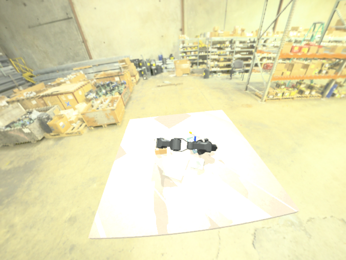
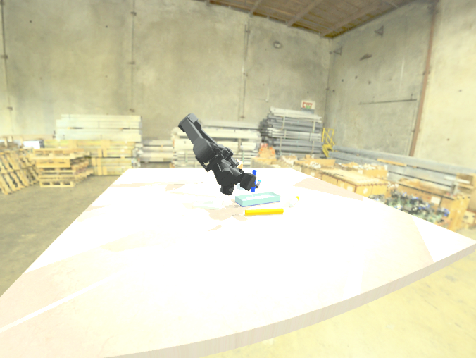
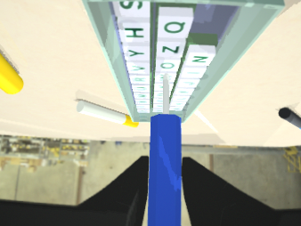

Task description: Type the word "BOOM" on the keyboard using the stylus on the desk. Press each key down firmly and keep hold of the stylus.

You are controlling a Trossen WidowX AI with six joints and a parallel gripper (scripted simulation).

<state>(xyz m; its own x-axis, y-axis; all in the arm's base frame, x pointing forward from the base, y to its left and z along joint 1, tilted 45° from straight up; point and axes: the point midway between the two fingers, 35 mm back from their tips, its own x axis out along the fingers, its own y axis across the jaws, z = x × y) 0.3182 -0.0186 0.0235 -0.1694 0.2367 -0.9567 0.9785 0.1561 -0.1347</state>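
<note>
The yellow marker is 120 mm ahead of my gripper tip and 70 mm below it. From my gripper tip the other things lie so: thin white tip (50 mm below); yellow-and-white pen (20 mm ahead, 200 mm to the left, 70 mm below); blue stylus (10 mm below).
</note>
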